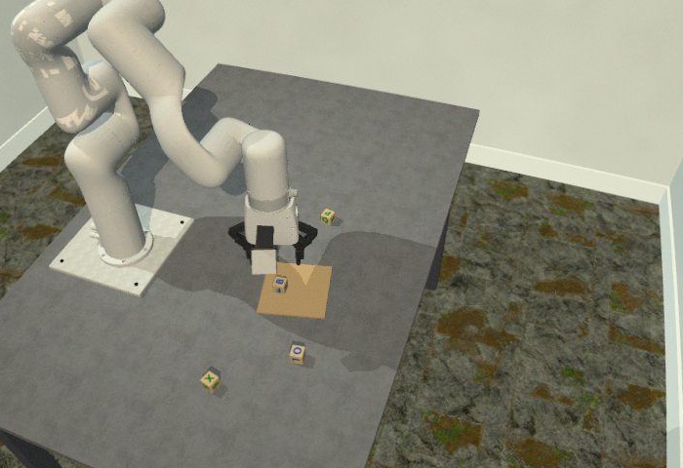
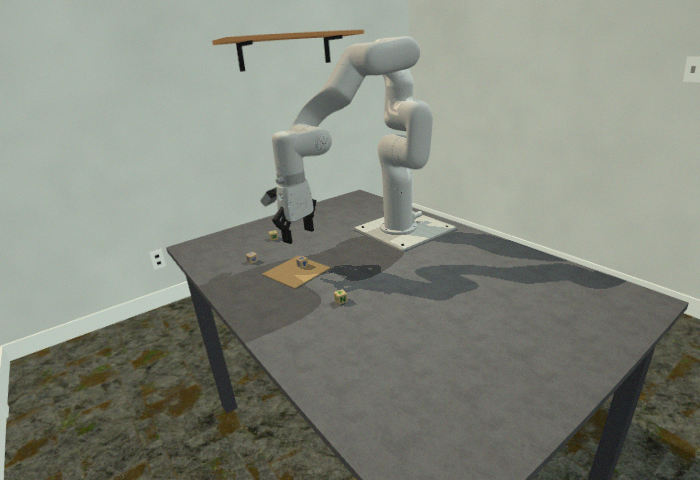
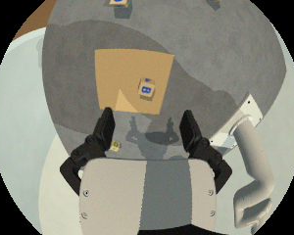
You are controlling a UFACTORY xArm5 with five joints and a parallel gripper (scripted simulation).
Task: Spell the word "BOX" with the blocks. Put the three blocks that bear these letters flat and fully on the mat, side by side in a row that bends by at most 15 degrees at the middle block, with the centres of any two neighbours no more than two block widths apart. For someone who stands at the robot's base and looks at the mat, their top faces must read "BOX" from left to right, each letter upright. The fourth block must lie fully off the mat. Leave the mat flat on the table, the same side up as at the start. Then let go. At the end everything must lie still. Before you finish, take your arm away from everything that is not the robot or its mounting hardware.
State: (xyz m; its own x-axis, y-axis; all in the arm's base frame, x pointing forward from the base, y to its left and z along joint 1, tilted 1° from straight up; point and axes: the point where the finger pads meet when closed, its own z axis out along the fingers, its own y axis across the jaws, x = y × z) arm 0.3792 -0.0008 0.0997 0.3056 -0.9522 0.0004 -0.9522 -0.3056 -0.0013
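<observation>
My gripper is now 90 mm above the B block. From my hand the other things lie so: X block 30 mm behind, 250 mm to the right, 90 mm below; tan mat 30 mm ahead, 10 mm to the left, 110 mm below; O block 100 mm ahead, 140 mm to the right, 90 mm below.
</observation>
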